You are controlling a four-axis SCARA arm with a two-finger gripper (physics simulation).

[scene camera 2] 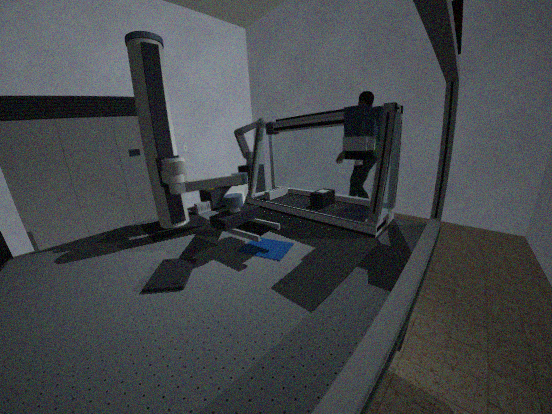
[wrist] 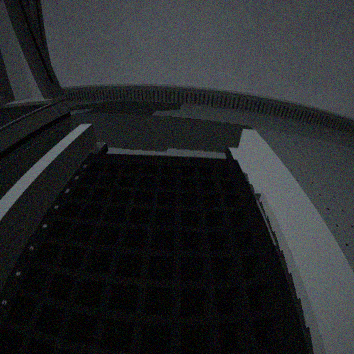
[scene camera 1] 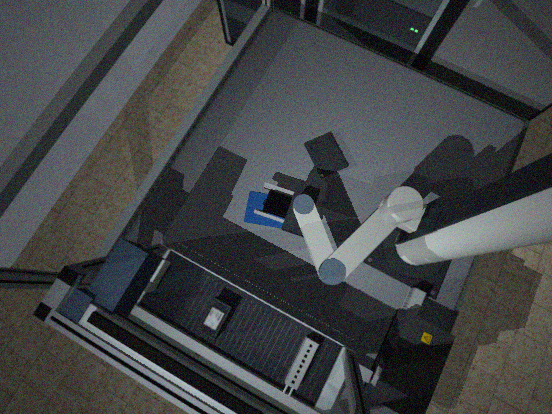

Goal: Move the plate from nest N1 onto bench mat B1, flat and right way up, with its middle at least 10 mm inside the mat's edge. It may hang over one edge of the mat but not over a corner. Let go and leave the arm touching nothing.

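Places are measured from the arm's base along level axes (x ahead, y left, z up), in centimetres.
Where they show: gripper, between the fingertips: [scene camera 2: 269,232] [wrist: 165,137] [scene camera 1: 259,197]; arm's base, origin of its link: [scene camera 2: 176,226] [scene camera 1: 413,246].
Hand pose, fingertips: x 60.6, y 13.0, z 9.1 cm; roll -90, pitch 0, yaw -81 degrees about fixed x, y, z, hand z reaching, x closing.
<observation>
Each offset is from my fingertips to the centre of the thing. "spot": to the spot under its first point. Level surfaces: height alone.
My gripper [scene camera 1: 260,199] [scene camera 2: 269,232] [wrist: 165,137] is shut on the black plate @(dz -0.4, dx -8.9, dy -1.4 cm) [scene camera 1: 278,202] [scene camera 2: 250,229] [wrist: 175,240], with one long pale finger along each side. The plate looks level and shows a grid of wells in the wrist view. It is held above the bench, partly over the blue mat B1 @(dz -7.6 cm) [scene camera 1: 252,214] [scene camera 2: 278,248] in scene camera 1's view. Scene camera 2 shows a gap between the fingers and the mat, and a shadow on the mat. The plate hides part of the mat. A dark square base @(dz -7.0, dx -13.9, dy -30.2 cm) [scene camera 1: 326,151] [scene camera 2: 167,275], seemingly nest N1, lies apart from the plate.
A framed machine with a dark ribbed deck @(spot: dz -2.9, dx -19.1, dy +41.6 cm) [scene camera 1: 250,325] [scene camera 2: 295,201] stands beside the mat; a small box @(spot: dz +4.2, dx -8.1, dy +43.8 cm) [scene camera 1: 216,317] [scene camera 2: 322,198] is on its deck. The arm's column [scene camera 1: 480,230] [scene camera 2: 155,130] rises from the bench. A person [scene camera 2: 360,142] stands beyond the machine.
</observation>
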